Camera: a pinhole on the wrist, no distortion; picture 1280 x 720 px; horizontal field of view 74.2 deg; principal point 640.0 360.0 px. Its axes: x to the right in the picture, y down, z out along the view. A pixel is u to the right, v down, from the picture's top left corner.
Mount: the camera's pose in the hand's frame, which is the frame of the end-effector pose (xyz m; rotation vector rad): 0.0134 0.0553 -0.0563 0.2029 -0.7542 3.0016
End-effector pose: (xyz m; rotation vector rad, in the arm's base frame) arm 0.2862 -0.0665 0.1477 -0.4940 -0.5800 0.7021
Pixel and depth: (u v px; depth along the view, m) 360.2 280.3 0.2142
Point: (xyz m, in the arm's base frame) 0.2840 0.0222 0.2963
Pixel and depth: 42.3 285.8 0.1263
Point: 0.3269 0.0309 0.2174
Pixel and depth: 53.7 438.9 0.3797
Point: 0.4109 0.1046 0.5074
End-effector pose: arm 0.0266 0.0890 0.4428 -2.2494 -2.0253 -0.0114
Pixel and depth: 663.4 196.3 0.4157
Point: -0.0618 0.1830 0.1095
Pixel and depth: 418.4 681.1 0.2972
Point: -0.1544 0.2365 0.3283
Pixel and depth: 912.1 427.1 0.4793
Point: -0.2108 0.0573 0.0890
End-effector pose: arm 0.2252 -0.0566 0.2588 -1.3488 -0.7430 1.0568
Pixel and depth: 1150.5 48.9 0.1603
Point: 0.0840 -0.0640 0.2512
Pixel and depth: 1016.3 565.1 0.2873
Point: 0.0539 -0.0496 0.4315
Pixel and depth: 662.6 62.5 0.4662
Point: -0.1356 0.1780 0.3214
